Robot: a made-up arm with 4 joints.
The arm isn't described. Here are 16 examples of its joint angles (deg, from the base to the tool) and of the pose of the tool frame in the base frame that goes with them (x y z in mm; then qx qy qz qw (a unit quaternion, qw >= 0)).
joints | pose
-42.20 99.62 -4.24 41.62 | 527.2 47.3 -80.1 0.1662 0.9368 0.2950 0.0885
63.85 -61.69 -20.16 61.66 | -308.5 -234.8 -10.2 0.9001 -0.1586 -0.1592 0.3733
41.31 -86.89 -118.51 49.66 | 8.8 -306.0 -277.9 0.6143 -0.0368 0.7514 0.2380
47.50 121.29 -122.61 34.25 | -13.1 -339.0 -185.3 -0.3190 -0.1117 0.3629 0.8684
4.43 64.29 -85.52 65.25 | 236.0 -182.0 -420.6 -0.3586 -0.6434 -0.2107 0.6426
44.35 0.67 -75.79 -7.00 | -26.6 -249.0 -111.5 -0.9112 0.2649 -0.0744 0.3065
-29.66 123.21 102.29 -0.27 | 420.6 -13.6 -94.7 0.2373 0.3885 0.7124 0.5340
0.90 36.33 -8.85 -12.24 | 140.2 -200.0 -253.4 -0.9764 -0.2029 0.0126 0.0725
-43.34 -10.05 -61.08 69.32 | 370.5 4.9 -366.3 -0.4753 -0.4467 -0.6377 0.4097
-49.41 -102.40 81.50 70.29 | 16.1 -59.2 -35.0 -0.8064 -0.1699 0.4732 0.3115
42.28 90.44 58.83 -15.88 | 81.4 -406.6 -212.9 0.6768 0.5574 -0.0840 0.4734
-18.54 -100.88 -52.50 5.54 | 192.6 53.1 -215.0 -0.5765 0.6559 -0.3901 0.2920
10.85 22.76 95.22 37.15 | 132.8 -296.9 -51.4 0.5250 0.3436 -0.4050 0.6650
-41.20 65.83 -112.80 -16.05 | 297.7 -86.8 -87.4 -0.3248 -0.5138 0.2402 0.7569
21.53 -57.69 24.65 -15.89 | 14.1 -165.3 -264.4 0.6912 -0.6293 -0.1600 0.3172
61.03 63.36 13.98 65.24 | 136.8 -572.1 -61.6 -0.4986 -0.7046 0.5038 0.0335
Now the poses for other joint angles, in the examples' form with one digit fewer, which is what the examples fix.
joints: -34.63 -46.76 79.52 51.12
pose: 74 -160 -103 0.883 0.212 -0.391 0.150
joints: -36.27 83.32 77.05 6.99
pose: 412 -94 -124 0.533 0.450 0.491 0.523
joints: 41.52 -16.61 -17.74 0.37
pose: -81 -265 -155 0.942 -0.285 -0.088 0.152
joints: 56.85 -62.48 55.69 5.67
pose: -140 -167 -98 0.410 -0.554 -0.471 0.551
